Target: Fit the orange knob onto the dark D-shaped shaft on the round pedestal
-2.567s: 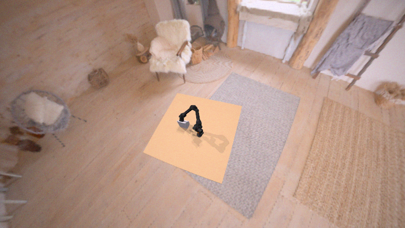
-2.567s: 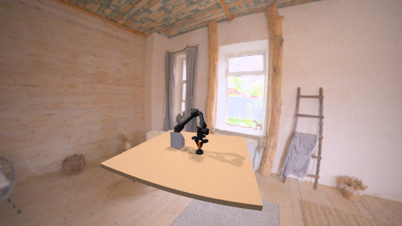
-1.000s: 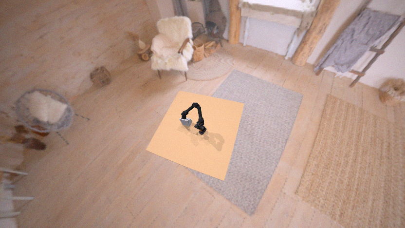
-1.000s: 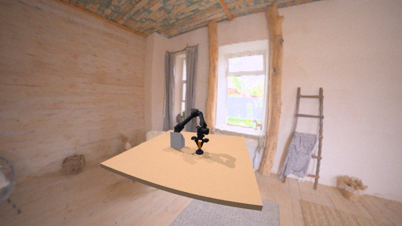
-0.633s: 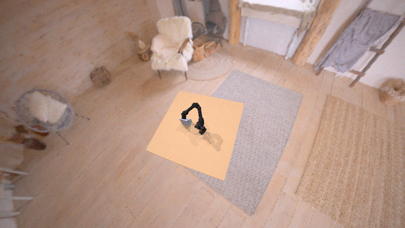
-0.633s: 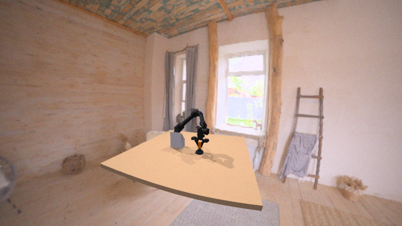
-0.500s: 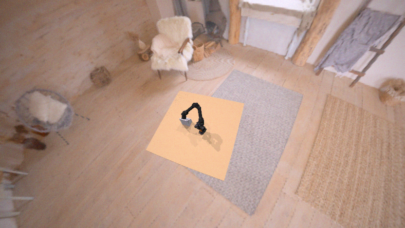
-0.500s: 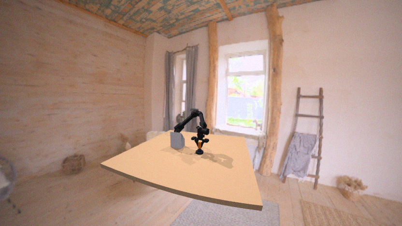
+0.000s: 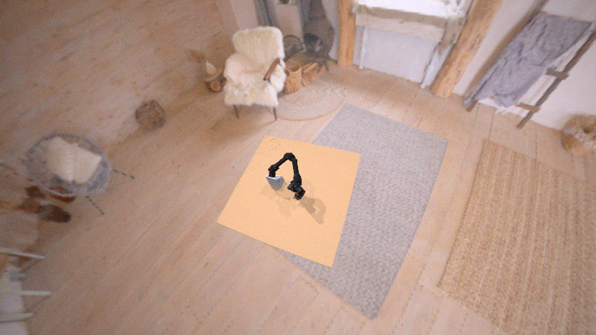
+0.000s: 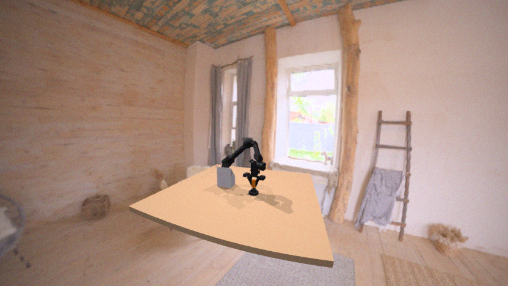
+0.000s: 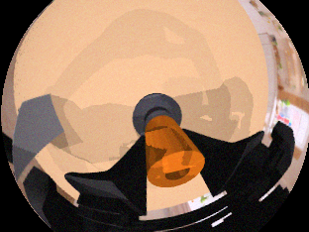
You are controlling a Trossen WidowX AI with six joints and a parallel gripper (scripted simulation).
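Now: the orange knob 2 cm above my gripper tip. The rest, counted from my gripper tip: dark round pedestal (4 cm below).
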